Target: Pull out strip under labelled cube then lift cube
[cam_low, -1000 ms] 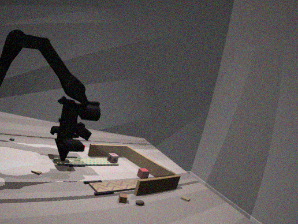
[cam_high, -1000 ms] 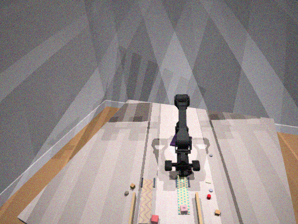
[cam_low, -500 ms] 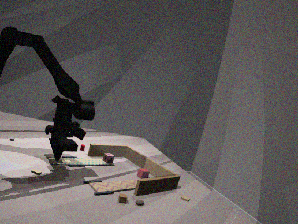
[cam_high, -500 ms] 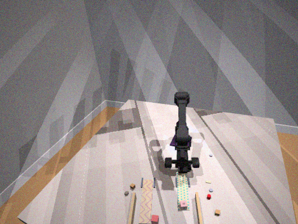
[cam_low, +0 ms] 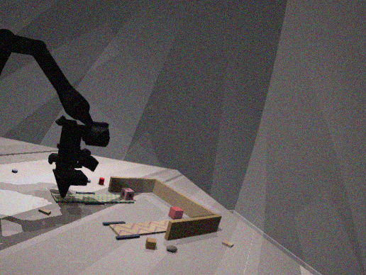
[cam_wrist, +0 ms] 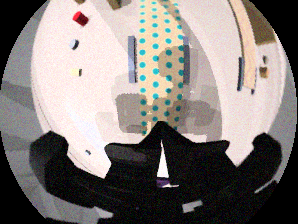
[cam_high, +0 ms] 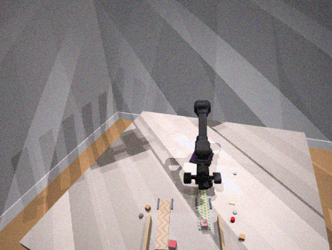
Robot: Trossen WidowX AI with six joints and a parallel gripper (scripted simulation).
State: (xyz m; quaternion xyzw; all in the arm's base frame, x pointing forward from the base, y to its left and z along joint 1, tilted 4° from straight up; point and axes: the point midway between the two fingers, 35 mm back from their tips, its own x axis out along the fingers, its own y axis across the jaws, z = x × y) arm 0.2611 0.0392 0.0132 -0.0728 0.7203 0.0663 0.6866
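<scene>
My gripper tip is 100 mm short of the green dotted strip and 20 mm to the right of it. Round my gripper tip: labelled cube: 210 mm ahead, 40 mm to the left, 10 mm above; then red cylinder: 160 mm to the left, 150 mm ahead, 10 mm above; then grey pebble: 260 mm to the right, 220 mm ahead.
</scene>
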